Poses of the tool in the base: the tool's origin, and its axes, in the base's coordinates. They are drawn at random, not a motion.
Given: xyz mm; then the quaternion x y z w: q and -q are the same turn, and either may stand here.
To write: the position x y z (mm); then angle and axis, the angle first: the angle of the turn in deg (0 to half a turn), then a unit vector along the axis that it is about. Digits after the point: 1 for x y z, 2 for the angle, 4 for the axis.
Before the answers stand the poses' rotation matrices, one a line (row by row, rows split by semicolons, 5 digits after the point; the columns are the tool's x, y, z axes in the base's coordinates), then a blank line. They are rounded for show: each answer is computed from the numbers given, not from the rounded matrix.
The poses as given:
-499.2 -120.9 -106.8 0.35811 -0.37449 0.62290 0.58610
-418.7 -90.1 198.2 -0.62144 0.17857 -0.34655 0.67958
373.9 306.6 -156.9 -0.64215 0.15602 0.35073 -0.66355
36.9 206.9 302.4 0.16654 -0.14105 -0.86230 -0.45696
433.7 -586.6 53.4 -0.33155 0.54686 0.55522 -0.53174
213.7 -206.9 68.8 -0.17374 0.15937 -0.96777 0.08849
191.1 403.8 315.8 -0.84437 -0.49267 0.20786 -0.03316
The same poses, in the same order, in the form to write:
-0.05649 -0.99838 0.00716; 0.46194 -0.03249 -0.88631; 0.88511 -0.04676 0.46303
0.69603 0.24908 0.67342; -0.69296 -0.01257 0.72087; 0.18801 -0.96840 0.16385
0.70530 0.26507 -0.65749; -0.66582 -0.07073 -0.74275; -0.24339 0.96163 0.12661
-0.52691 -0.83505 -0.15831; 0.74109 -0.54259 0.39546; -0.41612 0.09105 0.90474
-0.21465 0.22784 -0.94974; -0.95309 0.16361 0.25466; 0.21341 0.95985 0.18204
-0.92397 0.11590 0.36449; -0.22666 -0.93354 -0.27772; 0.30808 -0.33922 0.88883
0.42814 0.84579 -0.31835; 0.81821 -0.51235 -0.26081; -0.38370 -0.14882 -0.91139

-499.2 -120.9 -106.8 108.24 0.4420 -0.4622 0.7688
-418.7 -90.1 198.2 94.38 -0.8471 0.2434 -0.4724
373.9 306.6 -156.9 96.86 0.8583 -0.2085 -0.4688
36.9 206.9 302.4 125.62 -0.1872 0.1586 0.9694
433.7 -586.6 53.4 115.75 0.3915 -0.6457 -0.6556
213.7 -206.9 68.8 169.85 -0.1744 0.1600 -0.9716
191.1 403.8 315.8 176.20 0.8448 0.4929 -0.2080

